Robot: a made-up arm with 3 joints. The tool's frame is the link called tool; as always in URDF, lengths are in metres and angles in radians. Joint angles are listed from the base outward.
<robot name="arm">
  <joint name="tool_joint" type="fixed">
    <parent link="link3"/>
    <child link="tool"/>
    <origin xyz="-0.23 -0.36 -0.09" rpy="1.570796 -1.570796 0"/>
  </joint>
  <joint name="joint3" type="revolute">
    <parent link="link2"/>
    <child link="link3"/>
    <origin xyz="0 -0.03 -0.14"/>
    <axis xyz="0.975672 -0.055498 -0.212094"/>
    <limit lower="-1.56" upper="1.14"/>
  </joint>
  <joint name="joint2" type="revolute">
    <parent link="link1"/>
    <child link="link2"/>
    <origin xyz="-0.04 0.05 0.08"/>
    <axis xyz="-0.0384 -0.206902 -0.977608"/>
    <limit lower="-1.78" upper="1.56"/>
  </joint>
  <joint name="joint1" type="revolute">
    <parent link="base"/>
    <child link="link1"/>
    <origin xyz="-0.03 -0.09 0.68"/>
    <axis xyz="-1 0 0"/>
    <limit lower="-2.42" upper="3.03"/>
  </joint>
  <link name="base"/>
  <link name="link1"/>
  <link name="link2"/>
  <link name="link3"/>
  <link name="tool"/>
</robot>
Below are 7 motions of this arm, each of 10 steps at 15 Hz.
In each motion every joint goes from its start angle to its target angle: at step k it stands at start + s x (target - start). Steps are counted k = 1, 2, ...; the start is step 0. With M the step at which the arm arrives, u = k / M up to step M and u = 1 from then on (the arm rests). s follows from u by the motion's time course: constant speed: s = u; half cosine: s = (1 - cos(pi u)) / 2; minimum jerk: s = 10 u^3 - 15 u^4 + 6 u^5.
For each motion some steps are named. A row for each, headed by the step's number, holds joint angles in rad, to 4 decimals.
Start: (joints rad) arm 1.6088 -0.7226 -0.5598
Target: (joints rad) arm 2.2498 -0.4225 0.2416
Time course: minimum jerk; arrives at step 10
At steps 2, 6, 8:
2: 1.6459 -0.7052 -0.5134
6: 2.0463 -0.5178 -0.0128
8: 2.2127 -0.4399 0.1952

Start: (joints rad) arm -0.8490 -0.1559 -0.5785
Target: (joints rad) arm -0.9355 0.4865 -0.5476
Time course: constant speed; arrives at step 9
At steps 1, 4, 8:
1: -0.8586 -0.0845 -0.5751
4: -0.8874 0.1296 -0.5648
8: -0.9259 0.4151 -0.5510

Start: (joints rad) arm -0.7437 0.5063 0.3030
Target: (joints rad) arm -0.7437 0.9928 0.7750
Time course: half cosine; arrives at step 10
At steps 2, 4, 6, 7, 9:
2: -0.7437 0.5528 0.3481
4: -0.7437 0.6744 0.4661
6: -0.7437 0.8247 0.6119
7: -0.7437 0.8925 0.6777
9: -0.7437 0.9809 0.7634

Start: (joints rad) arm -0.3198 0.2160 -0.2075
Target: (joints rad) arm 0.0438 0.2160 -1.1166
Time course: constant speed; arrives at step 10
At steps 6, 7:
6: -0.1016 0.2160 -0.7530
7: -0.0653 0.2160 -0.8439

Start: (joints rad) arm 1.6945 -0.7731 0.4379
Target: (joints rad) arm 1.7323 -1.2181 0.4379
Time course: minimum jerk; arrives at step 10
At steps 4, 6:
4: 1.7065 -0.9144 0.4379
6: 1.7203 -1.0768 0.4379

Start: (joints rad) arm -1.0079 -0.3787 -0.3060
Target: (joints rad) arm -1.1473 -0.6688 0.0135
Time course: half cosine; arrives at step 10
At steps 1, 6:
1: -1.0113 -0.3858 -0.2982
6: -1.0991 -0.5686 -0.0969

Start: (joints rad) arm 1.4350 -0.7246 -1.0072
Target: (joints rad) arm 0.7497 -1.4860 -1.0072
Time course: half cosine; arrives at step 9
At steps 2, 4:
2: 1.3548 -0.8137 -1.0072
4: 1.1519 -1.0392 -1.0072

